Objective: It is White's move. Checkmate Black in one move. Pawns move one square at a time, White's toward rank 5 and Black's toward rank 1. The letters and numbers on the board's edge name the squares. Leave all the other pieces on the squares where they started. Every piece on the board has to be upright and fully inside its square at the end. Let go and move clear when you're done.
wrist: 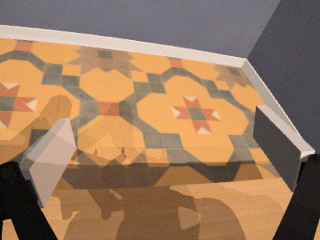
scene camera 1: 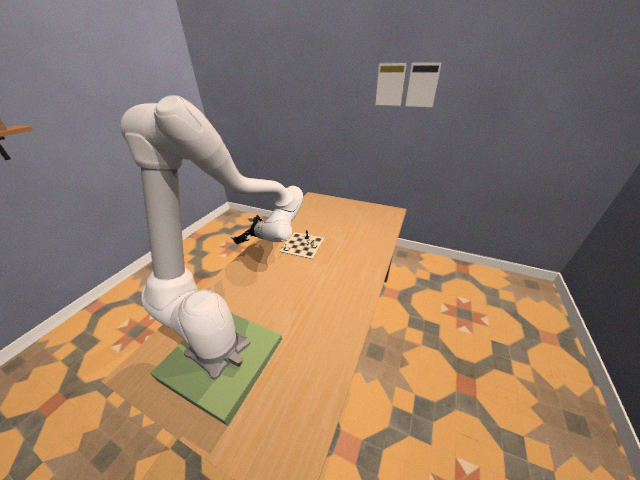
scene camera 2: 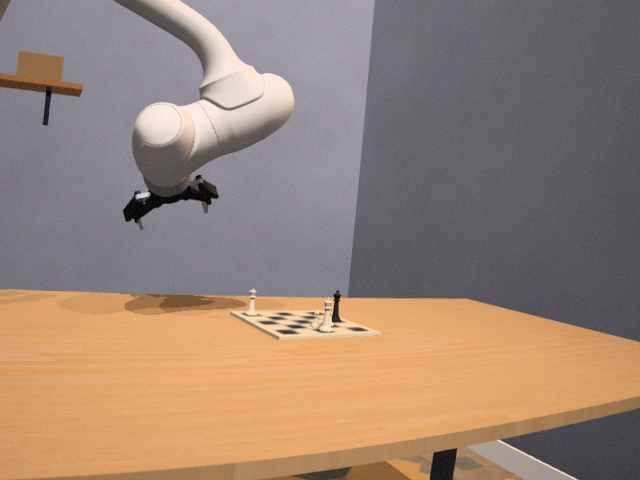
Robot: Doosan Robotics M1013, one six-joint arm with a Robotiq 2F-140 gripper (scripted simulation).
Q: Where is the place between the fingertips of my gripper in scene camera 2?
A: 172, 215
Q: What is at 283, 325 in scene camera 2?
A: A chessboard.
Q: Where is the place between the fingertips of my gripper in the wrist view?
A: At 163, 127
